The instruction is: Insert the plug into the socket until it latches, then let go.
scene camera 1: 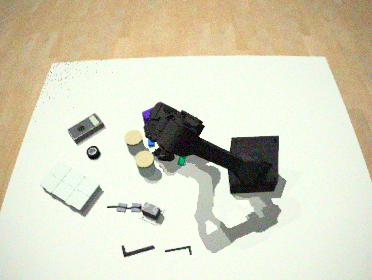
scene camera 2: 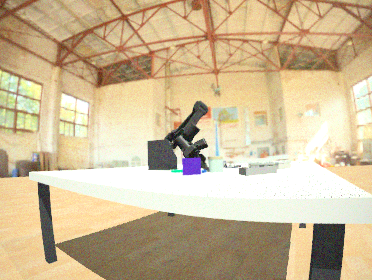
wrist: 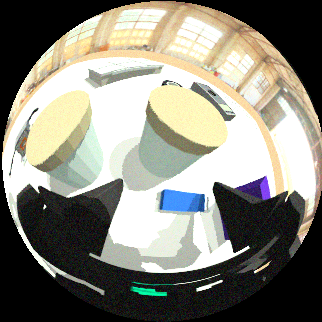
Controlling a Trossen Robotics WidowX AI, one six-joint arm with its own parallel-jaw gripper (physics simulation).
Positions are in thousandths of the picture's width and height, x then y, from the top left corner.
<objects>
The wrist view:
my gripper: 526,576
blue plug: 530,620, on the table
white tray: 343,222
</objects>
